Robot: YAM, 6 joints.
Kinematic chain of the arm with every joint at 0, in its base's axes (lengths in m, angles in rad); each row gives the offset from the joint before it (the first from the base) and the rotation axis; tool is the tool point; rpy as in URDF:
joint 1: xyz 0 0 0.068 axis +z
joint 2: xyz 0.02 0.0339 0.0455 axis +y
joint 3: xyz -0.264 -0.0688 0 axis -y
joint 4: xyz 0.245 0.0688 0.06 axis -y
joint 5: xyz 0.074 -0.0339 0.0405 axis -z
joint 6: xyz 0.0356 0 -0.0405 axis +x
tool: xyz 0 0 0 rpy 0 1.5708 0
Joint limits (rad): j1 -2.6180..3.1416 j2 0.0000..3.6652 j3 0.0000..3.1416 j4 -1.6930..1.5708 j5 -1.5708..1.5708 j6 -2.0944..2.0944
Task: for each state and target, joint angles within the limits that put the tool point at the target. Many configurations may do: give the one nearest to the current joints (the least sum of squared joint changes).
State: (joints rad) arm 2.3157 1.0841 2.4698 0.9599 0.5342 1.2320
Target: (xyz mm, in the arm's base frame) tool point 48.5 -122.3 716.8
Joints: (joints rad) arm 1.8898 1.2748 2.7382 0.4932 0.2178 1.2320
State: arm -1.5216 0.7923 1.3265 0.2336 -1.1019 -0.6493
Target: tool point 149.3 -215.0 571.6
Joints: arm -1.0780 1.4062 1.7532 0.3214 -0.9929 -0.6493
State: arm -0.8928 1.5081 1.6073 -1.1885 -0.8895 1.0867
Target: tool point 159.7 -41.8 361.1
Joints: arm -0.4292 1.1126 1.2880 -1.4416 -0.9258 1.0867
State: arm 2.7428 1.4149 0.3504 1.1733 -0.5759 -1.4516
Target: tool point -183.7 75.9 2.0
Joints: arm 2.6629 2.1170 0.2263 0.9385 -0.5060 -1.4516
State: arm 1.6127 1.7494 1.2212 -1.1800 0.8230 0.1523
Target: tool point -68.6 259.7 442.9
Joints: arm 1.9260 1.4116 1.7252 -1.0217 0.8194 0.1523
